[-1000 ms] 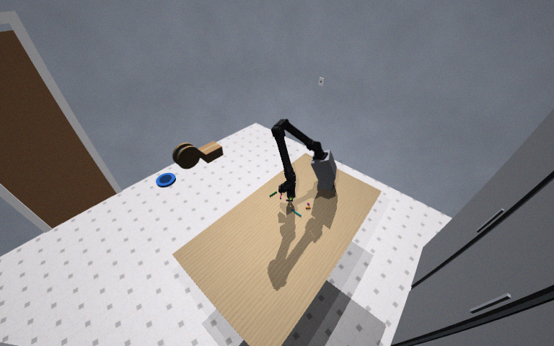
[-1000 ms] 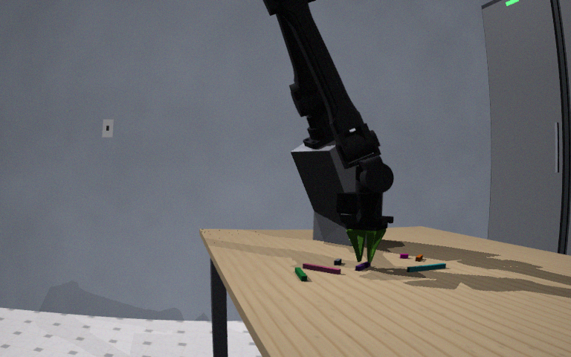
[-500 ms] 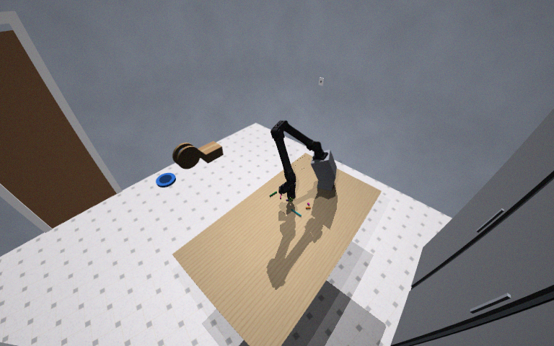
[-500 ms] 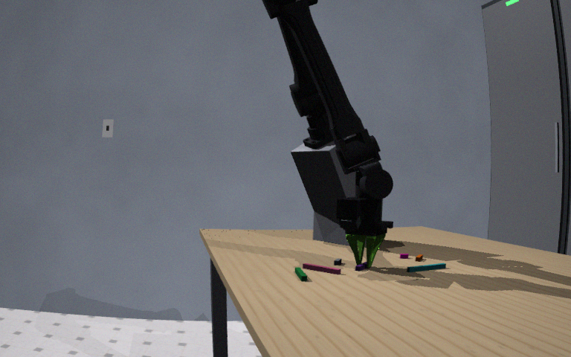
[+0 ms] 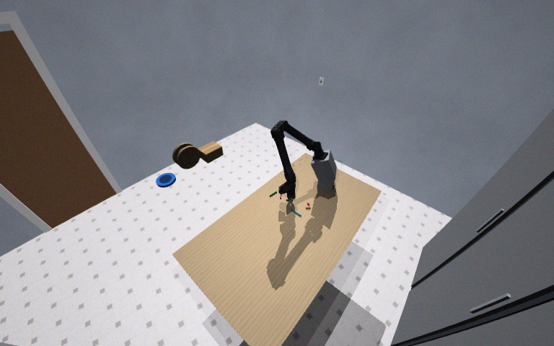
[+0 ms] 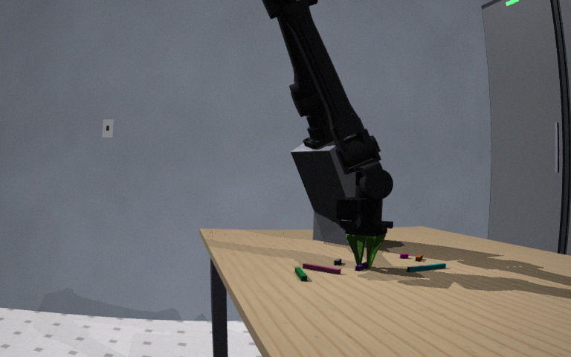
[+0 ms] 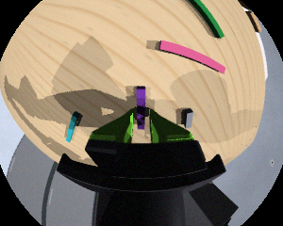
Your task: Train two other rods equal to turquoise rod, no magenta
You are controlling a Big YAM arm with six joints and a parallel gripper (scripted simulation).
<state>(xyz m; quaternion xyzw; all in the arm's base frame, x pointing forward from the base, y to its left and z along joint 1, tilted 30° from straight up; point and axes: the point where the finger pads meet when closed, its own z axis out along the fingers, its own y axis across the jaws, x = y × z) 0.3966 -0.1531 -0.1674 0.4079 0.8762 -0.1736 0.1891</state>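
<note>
Right now my hand is 1 cm to the left of the purple rod and 1 cm above it. From my hand the other things lie so: long pink rod (10 cm to the right, 1 cm below); then small grey rod (6 cm behind, 4 cm to the right, 1 cm below); then turquoise rod (8 cm ahead, 11 cm to the left, 1 cm below).
</note>
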